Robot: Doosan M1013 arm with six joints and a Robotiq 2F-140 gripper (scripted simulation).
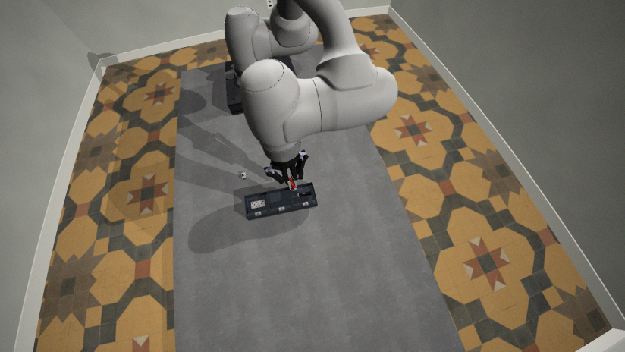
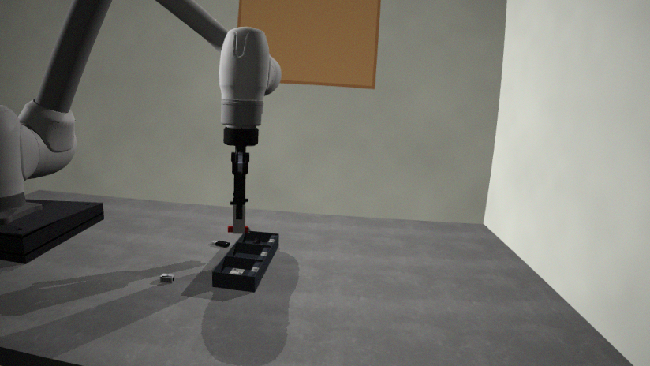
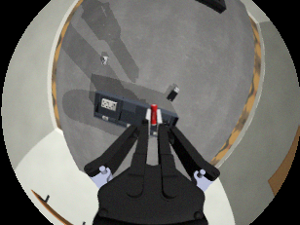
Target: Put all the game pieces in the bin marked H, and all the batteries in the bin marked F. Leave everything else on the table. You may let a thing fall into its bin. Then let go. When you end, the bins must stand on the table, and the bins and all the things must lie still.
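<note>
Now: hand 40 mm short of the black battery, 30 mm to the right of it and 70 mm above it. The rest, counted from my hand: black three-compartment bin: 30 mm ahead, 60 mm to the right, 70 mm below; then white domino: 140 mm to the right, 80 mm below; then red battery: 30 mm below.
</note>
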